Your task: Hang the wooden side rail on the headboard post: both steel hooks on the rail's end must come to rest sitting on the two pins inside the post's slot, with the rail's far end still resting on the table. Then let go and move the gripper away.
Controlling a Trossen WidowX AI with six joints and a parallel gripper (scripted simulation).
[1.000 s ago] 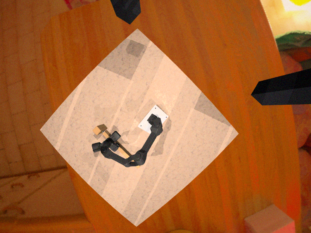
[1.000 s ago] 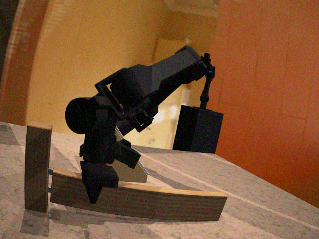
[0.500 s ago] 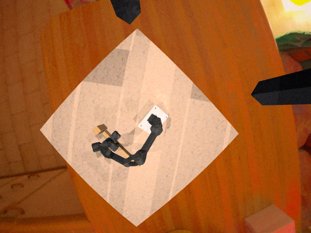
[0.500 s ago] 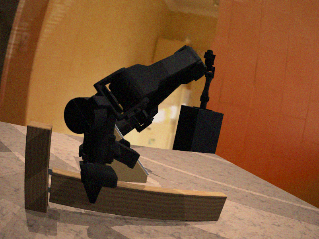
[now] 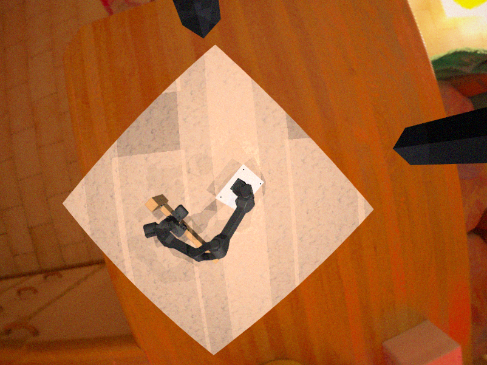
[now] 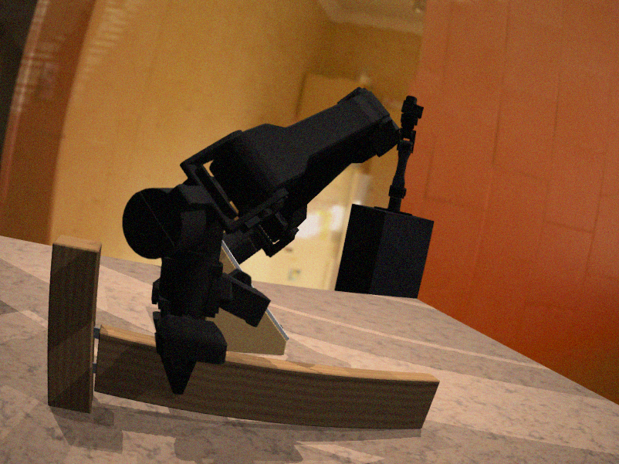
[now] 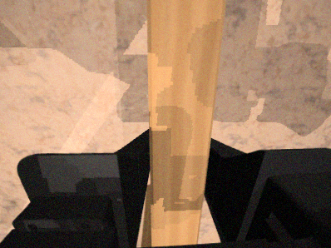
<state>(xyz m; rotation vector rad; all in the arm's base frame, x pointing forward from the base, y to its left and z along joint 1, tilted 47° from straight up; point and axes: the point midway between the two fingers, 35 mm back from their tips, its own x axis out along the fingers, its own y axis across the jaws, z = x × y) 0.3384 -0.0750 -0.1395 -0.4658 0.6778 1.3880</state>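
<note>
My gripper tip is 2 cm past the headboard post, 12 cm to the left of it and 4 cm below it.
</note>
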